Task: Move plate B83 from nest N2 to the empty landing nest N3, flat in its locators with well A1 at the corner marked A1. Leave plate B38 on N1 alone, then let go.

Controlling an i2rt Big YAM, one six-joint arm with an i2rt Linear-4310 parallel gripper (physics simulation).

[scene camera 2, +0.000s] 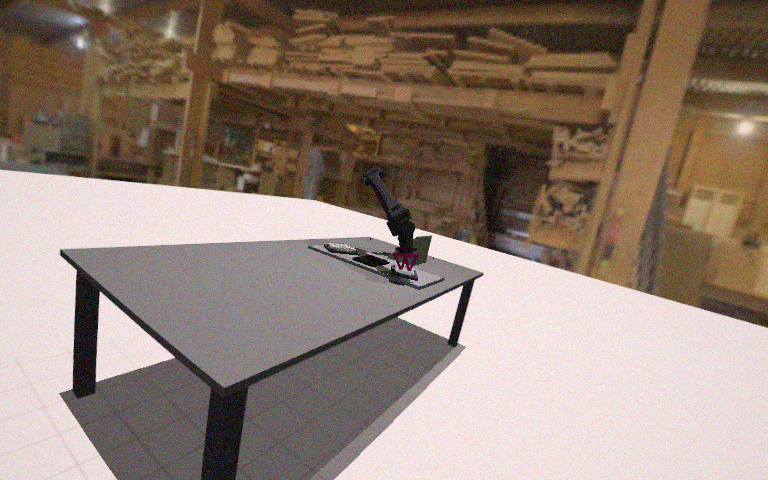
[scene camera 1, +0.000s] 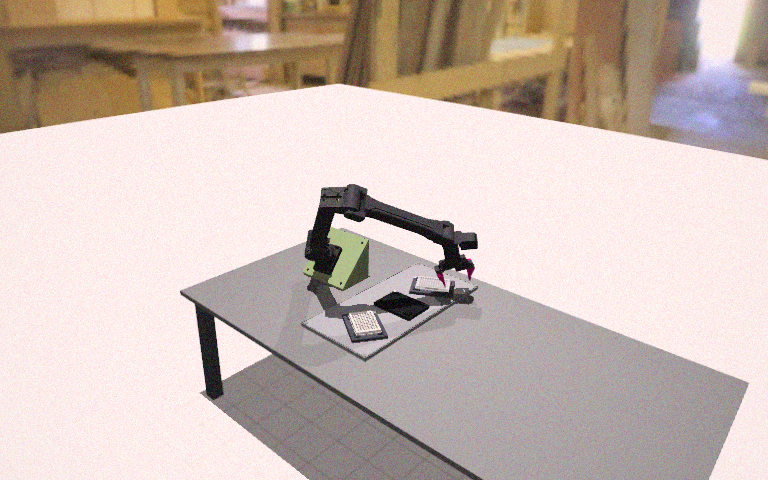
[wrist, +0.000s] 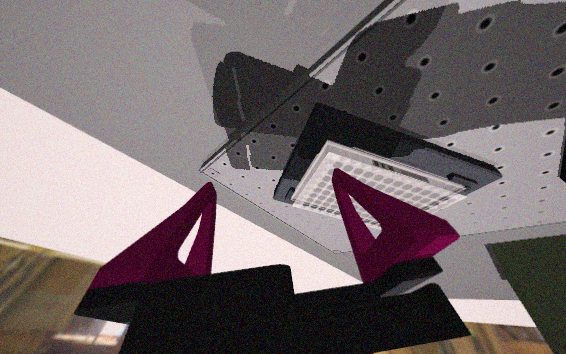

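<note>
My gripper [scene camera 1: 457, 281] [scene camera 2: 406, 269] [wrist: 274, 180] is open and empty, its magenta fingers above and to one side of a clear-white well plate [scene camera 1: 425, 284] [wrist: 320, 175]. In the wrist view one finger overlaps this plate and the other stands out past its edge. The plate sits in a dark nest [wrist: 340, 125] at the board's far end. A second, cream plate [scene camera 1: 364, 323] [scene camera 2: 339, 247] sits in a nest [scene camera 1: 369, 338] at the opposite end. A black nest [scene camera 1: 400, 305] [scene camera 2: 370, 260] between them is empty. Plate and nest labels and the A1 marks are not readable.
The nests stand on a light perforated board [scene camera 1: 365, 349] [scene camera 2: 433, 281] [wrist: 530, 165] on the grey table [scene camera 1: 538, 350] [scene camera 2: 226, 305]. The arm's green angled mount [scene camera 1: 353, 263] [scene camera 2: 421, 249] [wrist: 530, 280] stands behind the board. The arm's shadow falls across board and table.
</note>
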